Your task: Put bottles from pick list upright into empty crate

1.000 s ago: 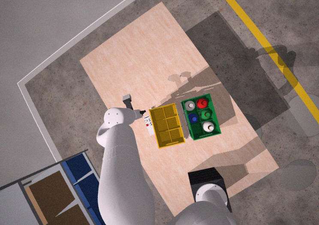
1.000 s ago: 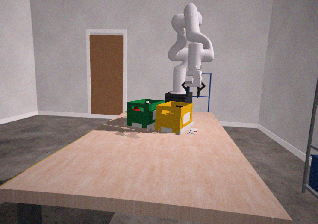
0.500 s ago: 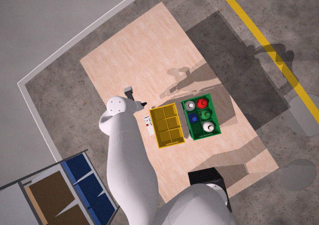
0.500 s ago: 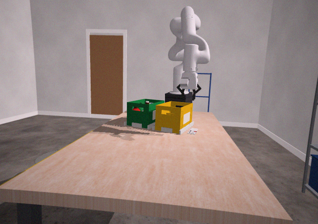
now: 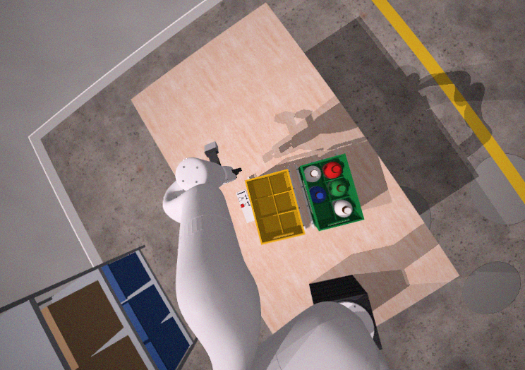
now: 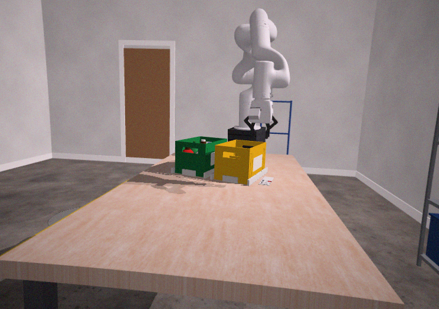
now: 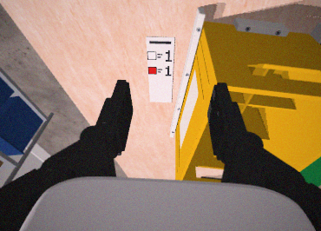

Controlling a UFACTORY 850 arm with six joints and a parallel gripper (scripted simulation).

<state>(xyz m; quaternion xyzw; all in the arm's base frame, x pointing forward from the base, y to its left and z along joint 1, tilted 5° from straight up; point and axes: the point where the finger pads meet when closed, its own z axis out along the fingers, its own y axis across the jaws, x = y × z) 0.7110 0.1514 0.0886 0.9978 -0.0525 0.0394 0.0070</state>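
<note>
The green bottle is 25 cm behind my hand, 38 cm to the right of it and 16 cm below it. Round my hand: pick list: 14 cm behind, 3 cm to the left, 25 cm below; then blue-label bottle: 23 cm behind, 29 cm to the right, 16 cm below; then yellow crate: 19 cm behind, 11 cm to the right, 17 cm below.
</note>
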